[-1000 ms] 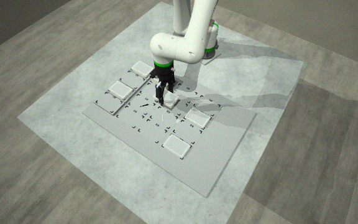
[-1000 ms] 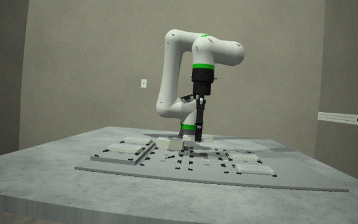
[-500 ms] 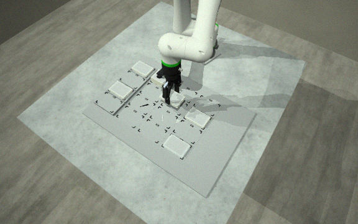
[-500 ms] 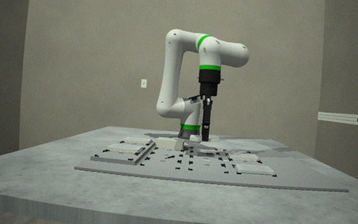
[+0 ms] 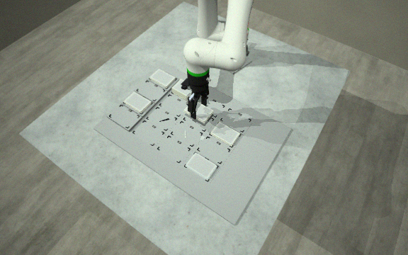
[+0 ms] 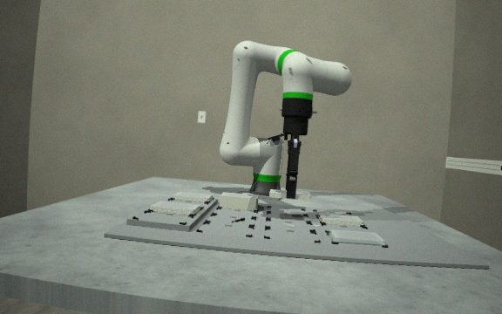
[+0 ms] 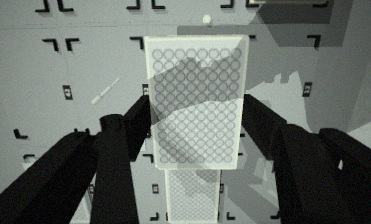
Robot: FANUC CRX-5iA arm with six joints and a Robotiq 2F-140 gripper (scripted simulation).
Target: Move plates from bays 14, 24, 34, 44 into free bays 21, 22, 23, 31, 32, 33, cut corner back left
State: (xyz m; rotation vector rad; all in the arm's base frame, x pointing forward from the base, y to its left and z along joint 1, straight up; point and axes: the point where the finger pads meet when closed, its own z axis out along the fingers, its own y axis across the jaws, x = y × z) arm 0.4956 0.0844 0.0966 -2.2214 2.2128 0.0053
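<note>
My hand is 11 cm short of the white tip and 9 cm above it. Also, from my hand: sealed deep-well block: 11 cm behind, 17 cm to the right, 7 cm below; then plate: 21 cm ahead, 16 cm to the left, 9 cm below; then thin black stick: 11 cm ahead, 15 cm to the right, 9 cm below.
</note>
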